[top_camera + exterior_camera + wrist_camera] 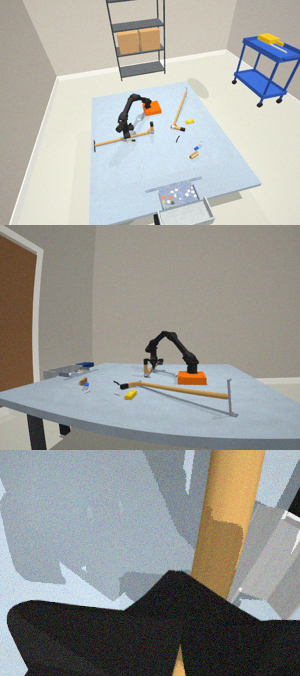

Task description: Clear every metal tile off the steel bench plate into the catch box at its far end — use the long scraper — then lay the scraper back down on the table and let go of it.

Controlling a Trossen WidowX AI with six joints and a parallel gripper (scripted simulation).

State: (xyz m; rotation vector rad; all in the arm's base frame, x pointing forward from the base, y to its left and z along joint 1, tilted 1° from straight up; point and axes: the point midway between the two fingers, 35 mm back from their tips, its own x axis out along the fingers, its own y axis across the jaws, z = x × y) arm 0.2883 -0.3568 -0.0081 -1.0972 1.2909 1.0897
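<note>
Now: gripper tip 20 mm short of the scraper, 30 mm to the left of it and 50 mm below it. From my gripper tip the other things lie so: white-and-black piece 70 mm ahead, 20 mm to the left; then wooden block 490 mm ahead, 460 mm to the left, 10 mm above; then black curved strip 250 mm ahead, 430 mm to the left, 10 mm below.
</note>
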